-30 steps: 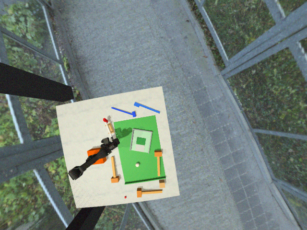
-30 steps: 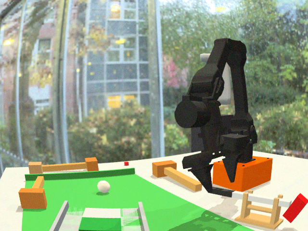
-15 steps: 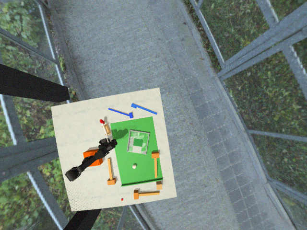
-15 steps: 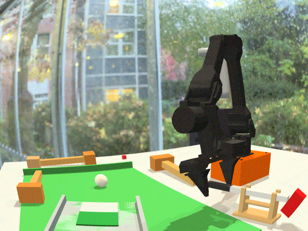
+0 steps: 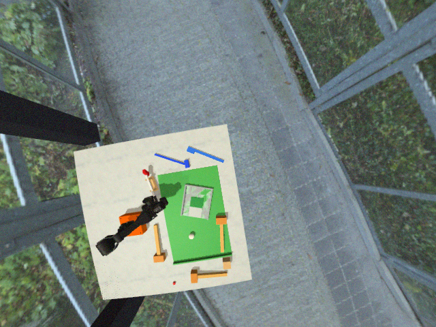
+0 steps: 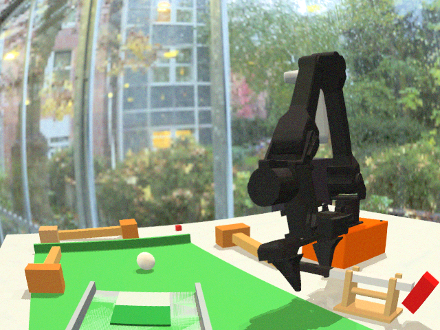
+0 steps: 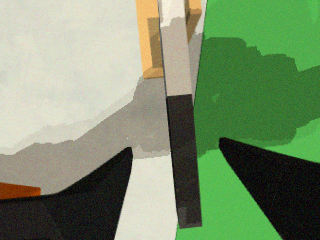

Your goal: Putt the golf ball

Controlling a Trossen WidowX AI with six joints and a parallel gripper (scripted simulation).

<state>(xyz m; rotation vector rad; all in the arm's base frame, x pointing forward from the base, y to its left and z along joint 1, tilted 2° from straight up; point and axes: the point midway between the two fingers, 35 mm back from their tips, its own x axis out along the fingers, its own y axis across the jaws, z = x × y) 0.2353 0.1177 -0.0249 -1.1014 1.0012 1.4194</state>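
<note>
My gripper tip is 20 mm past the red putter, 110 mm to the right of it and 30 mm below it. Also, from my gripper tip: small wooden rack: 20 mm behind, 130 mm to the left; then white golf ball: 170 mm ahead, 350 mm to the right; then green mat: 240 mm ahead, 200 mm to the right, 30 mm below.
</note>
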